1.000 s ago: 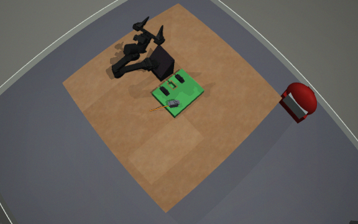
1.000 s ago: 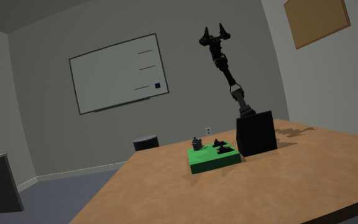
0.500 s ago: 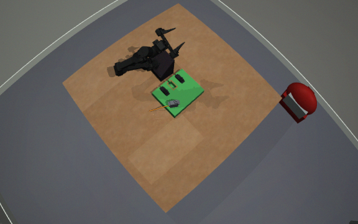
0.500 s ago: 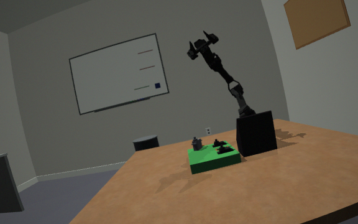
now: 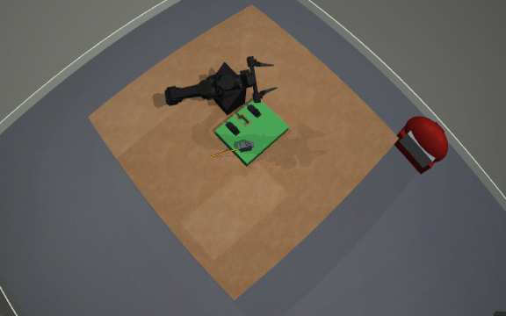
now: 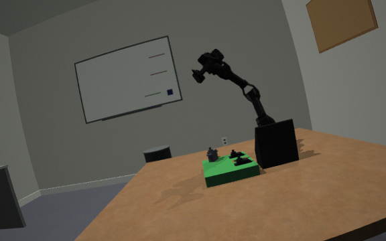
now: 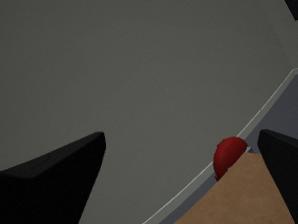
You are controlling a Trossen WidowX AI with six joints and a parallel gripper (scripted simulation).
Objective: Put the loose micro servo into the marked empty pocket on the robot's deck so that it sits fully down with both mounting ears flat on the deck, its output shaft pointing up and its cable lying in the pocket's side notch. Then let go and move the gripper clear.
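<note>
The green deck is 520 mm below my gripper tip, 50 mm to the right of it and 10 mm ahead of it.
</note>
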